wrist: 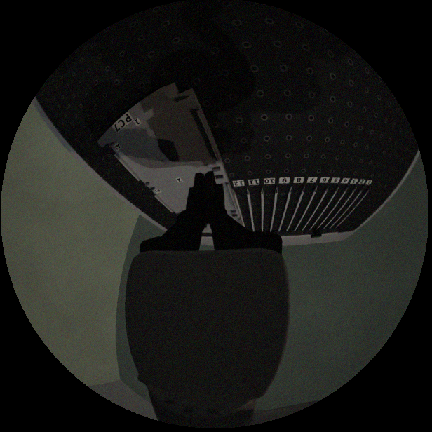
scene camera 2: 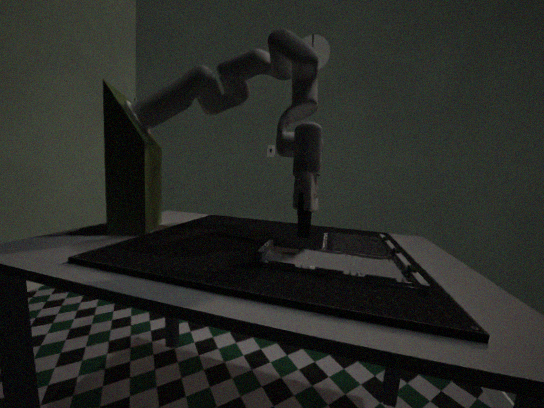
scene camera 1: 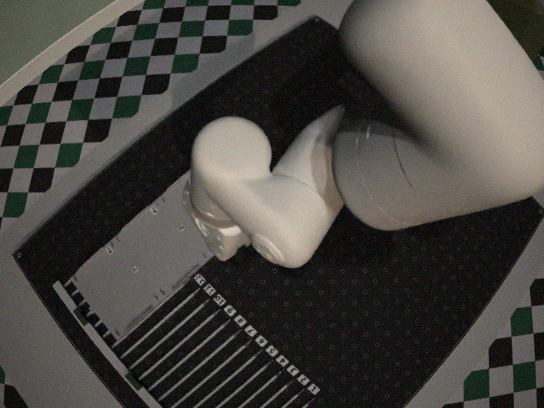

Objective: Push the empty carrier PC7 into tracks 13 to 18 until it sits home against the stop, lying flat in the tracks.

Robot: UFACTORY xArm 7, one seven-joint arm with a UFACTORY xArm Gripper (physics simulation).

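Where they show: gripper, fingertip midpoint: (scene camera 2: 303, 237); arm's base, origin of the base link: (scene camera 2: 137, 119).
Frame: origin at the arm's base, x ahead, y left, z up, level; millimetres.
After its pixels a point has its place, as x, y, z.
Observation:
The empty carrier PC7 (scene camera 1: 150, 250) {697, 174, -369} (scene camera 2: 345, 262) {715, 195, -369} (wrist: 167, 175) is a flat grey plate beside track 12, over the area of tracks 13 to 18. It looks flat. In scene view 1 a narrow dark gap with short rail ends shows between its front edge and the light stop bar (scene camera 1: 66, 298) {865, 214, -364} (wrist: 300, 240). Its raised end plate (scene camera 2: 265, 251) {552, 89, -359} (wrist: 125, 121), labelled PC7 in the wrist view, is at the opposite end. My gripper (scene camera 2: 303, 235) {593, 197, -334} (wrist: 207, 182) is shut and empty, pointing down above the carrier, apart from it in scene view 2. The arm hides the end plate in scene view 1.
Numbered tracks with thin light rails lie beside the carrier, from label 12 (scene camera 1: 199, 279) {635, 239, -379} (wrist: 238, 183) to label 1 (scene camera 1: 314, 390) {529, 465, -379}. The black perforated deck (scene camera 1: 400, 300) {350, 377, -380} (scene camera 2: 175, 255) {389, -58, -379} lies on a grey table (scene camera 2: 300, 327) {752, -55, -393}. The arm's green stand (scene camera 2: 152, 185) {55, 29, -231} is at the left in scene view 2.

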